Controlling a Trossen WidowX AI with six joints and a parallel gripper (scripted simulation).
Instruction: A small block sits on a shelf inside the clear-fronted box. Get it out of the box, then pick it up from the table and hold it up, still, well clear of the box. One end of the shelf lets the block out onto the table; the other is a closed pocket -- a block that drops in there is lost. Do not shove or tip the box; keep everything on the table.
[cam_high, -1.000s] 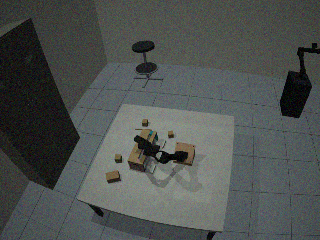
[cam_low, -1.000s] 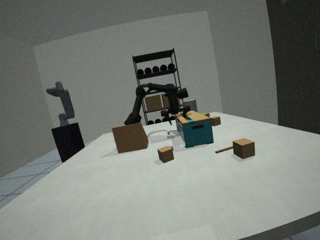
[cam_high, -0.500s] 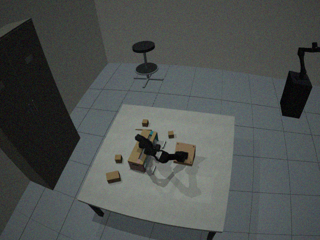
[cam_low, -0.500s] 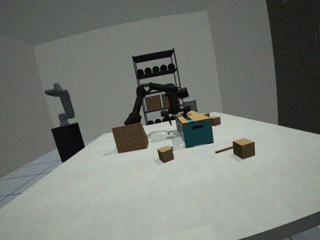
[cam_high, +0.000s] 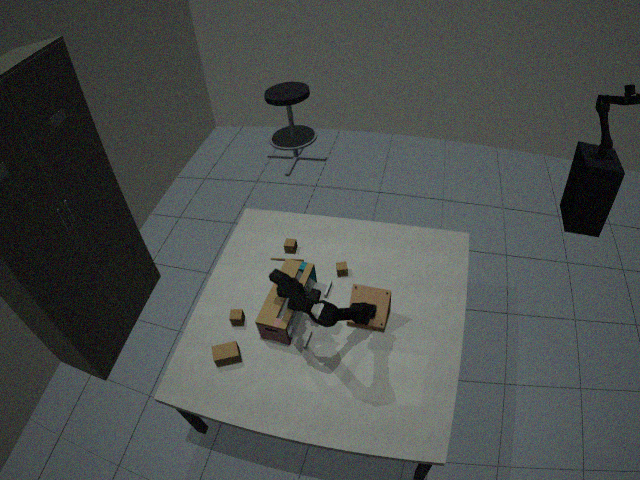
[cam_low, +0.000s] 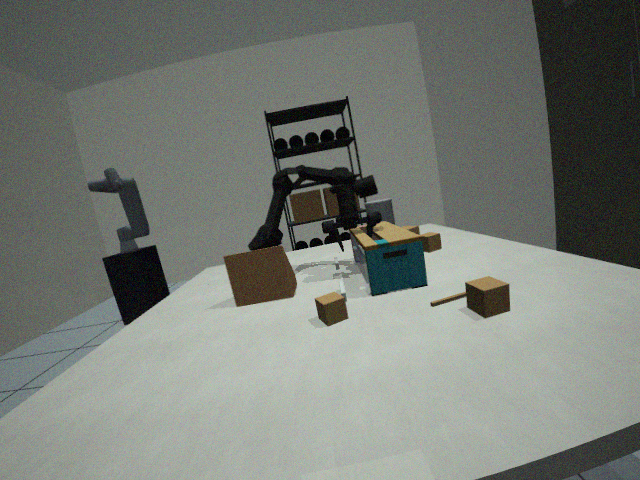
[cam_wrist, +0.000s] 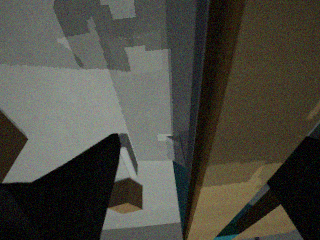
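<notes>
Now: gripper tip 40 mm short of the box, 20 mm above it and 10 mm to the right of it. Also, from my gripper tip: thin stick: 280 mm to the right, 190 mm ahead, 80 mm below; green block: 60 mm ahead, 30 mm to the right.
</notes>
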